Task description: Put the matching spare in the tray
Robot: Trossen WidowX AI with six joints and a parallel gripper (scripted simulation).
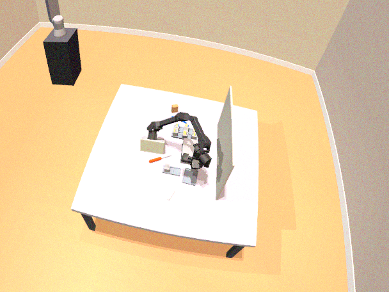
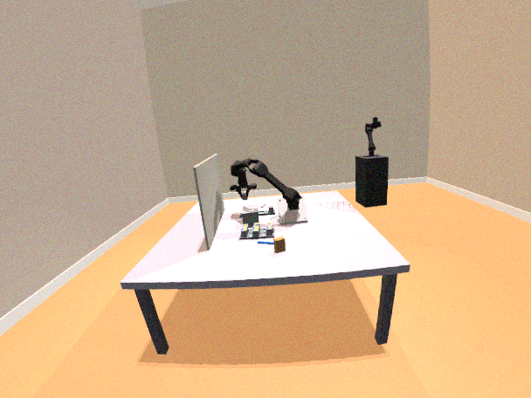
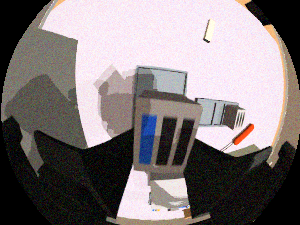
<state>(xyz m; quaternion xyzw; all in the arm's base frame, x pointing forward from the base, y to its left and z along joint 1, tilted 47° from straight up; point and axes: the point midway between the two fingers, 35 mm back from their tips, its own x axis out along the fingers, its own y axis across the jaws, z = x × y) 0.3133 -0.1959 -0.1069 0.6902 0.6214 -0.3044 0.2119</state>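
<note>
The grey-blue tray lies 10 mm behind my gripper tip, 10 mm to the right of it and 120 mm below it. The rest, counted from my gripper tip: grey spare 180 mm behind, 30 mm to the left, 80 mm below; beige strip 140 mm behind, 170 mm to the right, 120 mm below; white block 30 mm behind, 190 mm to the left, 70 mm below.
</note>
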